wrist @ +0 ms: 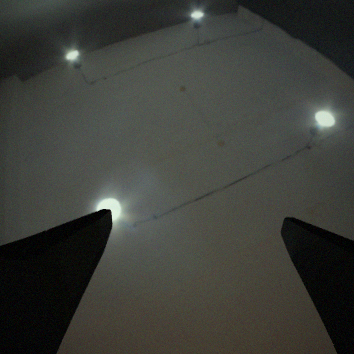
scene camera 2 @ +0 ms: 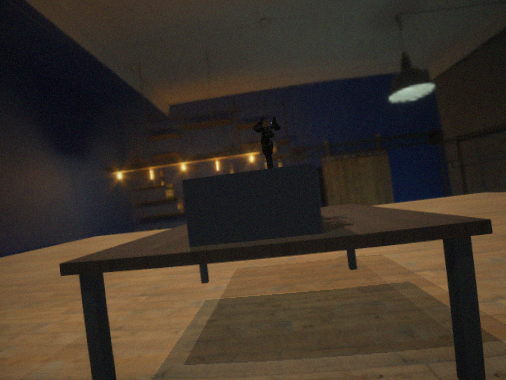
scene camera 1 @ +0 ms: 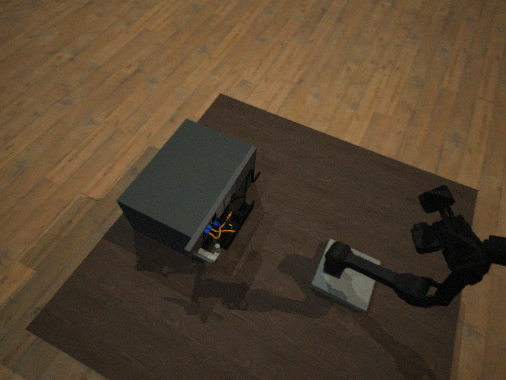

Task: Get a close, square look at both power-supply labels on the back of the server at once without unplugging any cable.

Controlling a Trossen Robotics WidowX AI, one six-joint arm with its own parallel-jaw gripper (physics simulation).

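Places are measured from the arm's base along level axes (x ahead, y left, z up), in metres.
Pixels of known places: gripper, fingertip midpoint: [wrist: 198, 222] [scene camera 2: 268, 116] [scene camera 1: 434, 210]; arm's base at its link origin: [scene camera 1: 333, 267].
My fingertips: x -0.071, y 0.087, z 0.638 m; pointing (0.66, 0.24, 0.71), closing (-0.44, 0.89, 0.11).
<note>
Ahead of a thing's pixels: the offset from my fingertips to its top centre. "spot": to the spot under its first point.
The server housing, a dark grey box [scene camera 1: 187, 175] [scene camera 2: 252, 207], stands on the table. Its back, with the cables, faces the arm's side in scene camera 1. Orange cables {spot: 0.476 m ahead, 0.044 m left, 0.452 m down} [scene camera 1: 218, 232] with blue plugs {0.522 m ahead, 0.054 m left, 0.454 m down} [scene camera 1: 207, 229] come out low near one corner, and black cables [scene camera 1: 250, 175] show farther along. The power-supply labels cannot be made out in scene camera 1; scene camera 2 shows the plain opposite side. My gripper [scene camera 1: 430, 218] [scene camera 2: 267, 124] [wrist: 198, 222] is open and empty, raised well away from the server. The wrist view faces the ceiling, and no label shows there.
The dark wooden table [scene camera 1: 320, 170] [scene camera 2: 130, 260] carries the server and the arm's pale base plate [scene camera 1: 359, 296]. A small light-grey piece {spot: 0.492 m ahead, 0.109 m left, 0.525 m down} [scene camera 1: 206, 255] juts from the server's near back corner. A hanging lamp [scene camera 2: 411, 82] and ceiling lights [wrist: 325, 119] are far off.
</note>
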